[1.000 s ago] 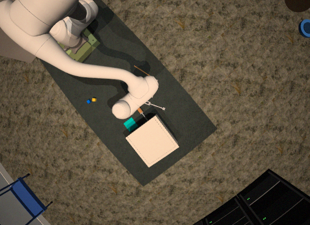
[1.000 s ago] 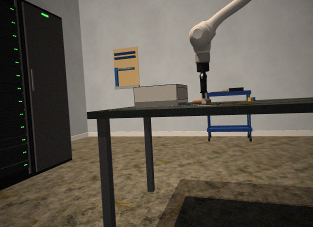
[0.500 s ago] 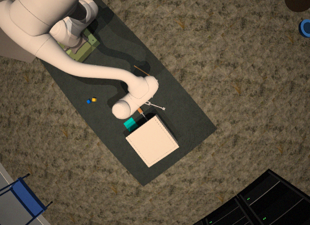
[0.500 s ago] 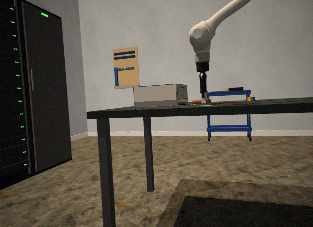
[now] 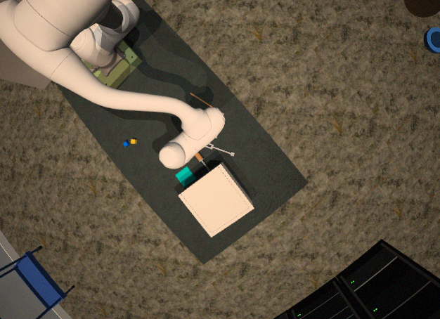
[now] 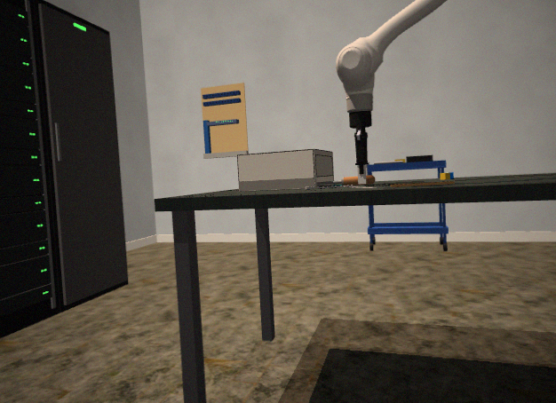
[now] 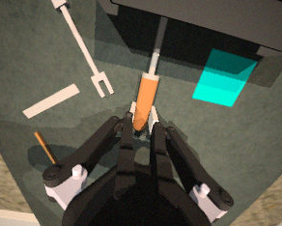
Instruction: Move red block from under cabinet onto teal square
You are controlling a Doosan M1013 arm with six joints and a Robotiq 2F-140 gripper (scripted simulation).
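The teal square is 150 mm to the right of my hand, 80 mm ahead of it and 40 mm below it. The rest, counted from my hand: flat grey bar: 200 mm to the left, 40 mm below, 20 mm behind; fork-ended tool: 120 mm to the left, 100 mm ahead, 30 mm below; long hook tool: 150 mm ahead, 50 mm to the right, 30 mm below.
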